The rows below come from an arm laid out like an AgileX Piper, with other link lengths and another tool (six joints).
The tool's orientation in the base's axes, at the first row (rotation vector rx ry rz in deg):
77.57, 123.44, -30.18
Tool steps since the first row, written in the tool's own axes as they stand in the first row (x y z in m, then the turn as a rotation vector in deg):
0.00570, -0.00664, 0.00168, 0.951, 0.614, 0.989
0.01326, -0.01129, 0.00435, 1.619, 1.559, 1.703
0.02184, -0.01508, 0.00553, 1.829, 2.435, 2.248
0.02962, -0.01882, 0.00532, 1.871, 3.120, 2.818
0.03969, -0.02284, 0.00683, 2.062, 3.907, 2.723
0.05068, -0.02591, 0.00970, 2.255, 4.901, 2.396
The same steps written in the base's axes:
-0.00764, 0.00021, -0.00459, 0.452, 0.346, -1.391
-0.01389, 0.00197, -0.01119, 1.239, 0.793, -2.406
-0.02008, 0.00568, -0.01731, 2.086, 0.991, -2.999
-0.02626, 0.00965, -0.02184, 2.825, 0.976, -3.499
-0.03310, 0.01411, -0.02914, 3.449, 1.495, -3.578
-0.03909, 0.01881, -0.03811, 4.206, 2.237, -3.486

